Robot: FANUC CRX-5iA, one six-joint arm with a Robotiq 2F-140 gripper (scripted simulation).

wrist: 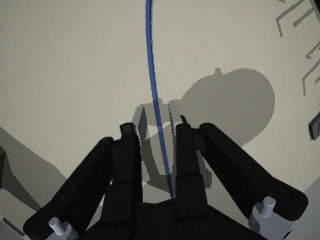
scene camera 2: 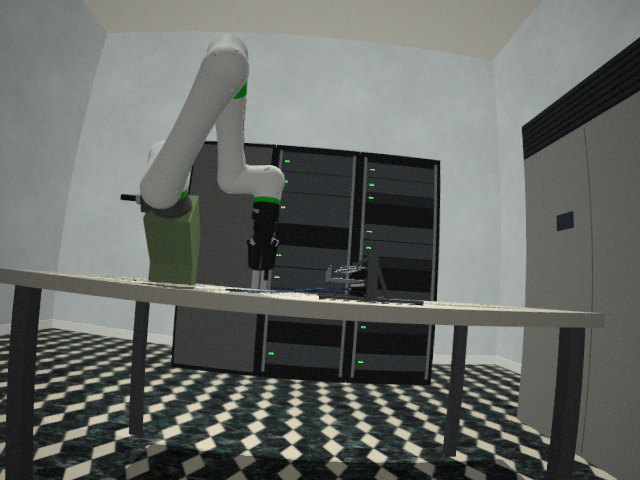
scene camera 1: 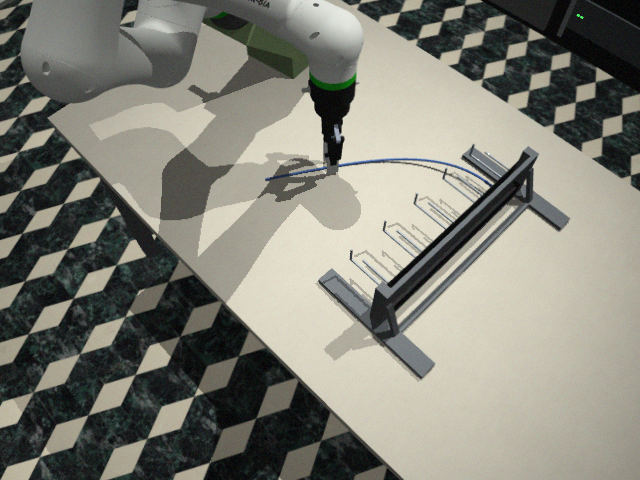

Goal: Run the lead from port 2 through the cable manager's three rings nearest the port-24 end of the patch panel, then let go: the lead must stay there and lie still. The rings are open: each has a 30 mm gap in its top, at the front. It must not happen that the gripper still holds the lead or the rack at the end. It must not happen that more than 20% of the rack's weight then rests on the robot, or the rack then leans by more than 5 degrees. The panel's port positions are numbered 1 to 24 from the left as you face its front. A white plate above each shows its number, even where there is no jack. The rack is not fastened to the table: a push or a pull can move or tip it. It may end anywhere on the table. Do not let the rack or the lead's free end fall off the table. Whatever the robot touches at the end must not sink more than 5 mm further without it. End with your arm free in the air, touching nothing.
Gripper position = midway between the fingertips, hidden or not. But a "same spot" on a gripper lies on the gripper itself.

Scene:
my gripper: wrist; scene camera 2 258,289; scene camera 1
same spot on my gripper: (wrist: pixel 264 200) = (scene camera 1: pixel 341 135)

